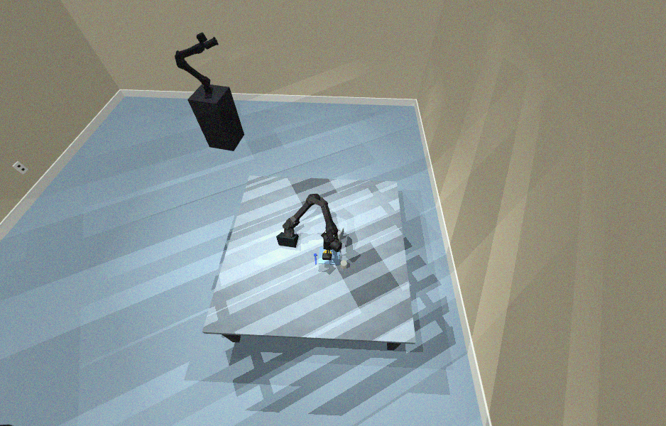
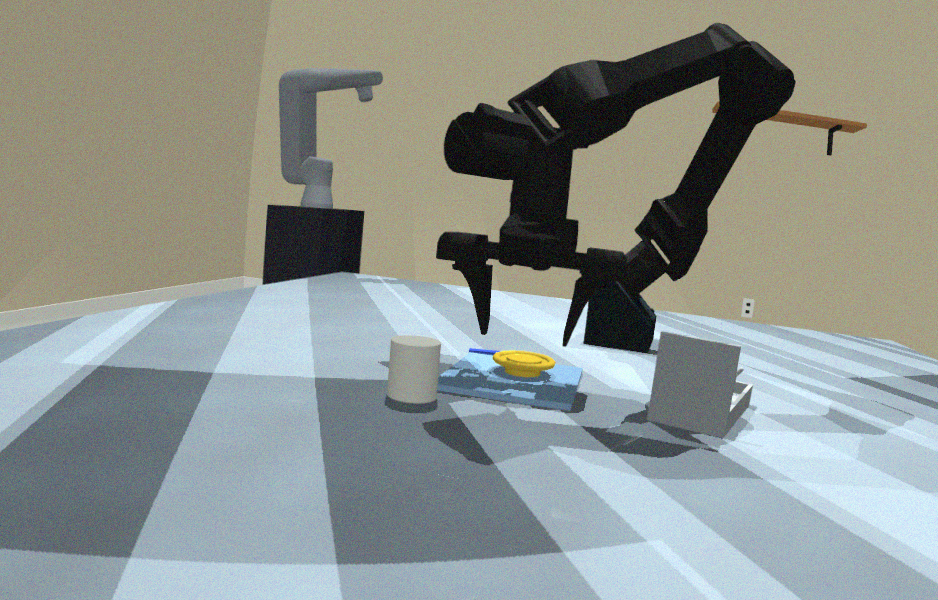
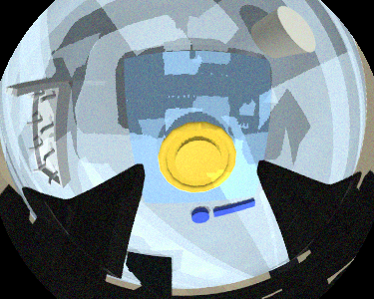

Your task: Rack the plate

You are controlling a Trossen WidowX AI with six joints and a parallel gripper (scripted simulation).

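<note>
Now: gripper tip 20 mm above the yellow plate and 10 mm past it. The rest, counted from my gripper tip: blue spoon 80 mm behind, 40 mm to the right, 40 mm below; then cream cup 130 mm ahead, 60 mm to the right, 20 mm below; then light blue mat 40 mm below, 10 mm ahead.
</note>
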